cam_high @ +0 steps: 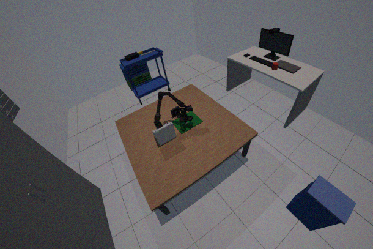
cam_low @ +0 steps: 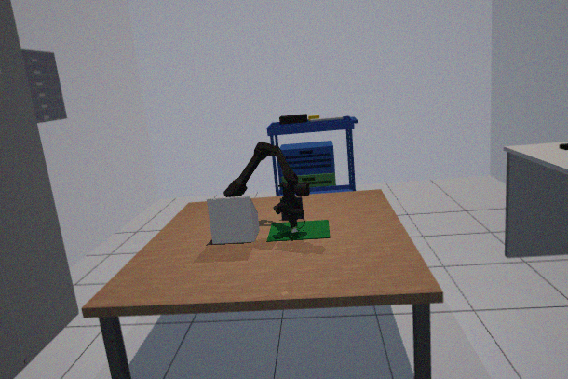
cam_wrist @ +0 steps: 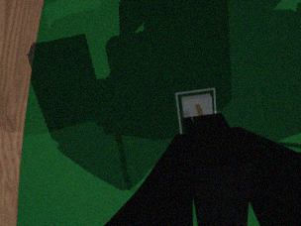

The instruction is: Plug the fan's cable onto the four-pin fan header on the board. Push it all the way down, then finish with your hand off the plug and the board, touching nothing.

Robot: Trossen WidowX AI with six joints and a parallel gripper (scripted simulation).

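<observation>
My gripper tip is now 10 mm below the fan plug and 10 mm short of it. The rest, counted from my gripper tip: green board 50 mm below, 30 mm ahead, 20 mm to the left; then black fan 200 mm to the left, 20 mm above; then four-pin fan header 40 mm below, 10 mm ahead.
</observation>
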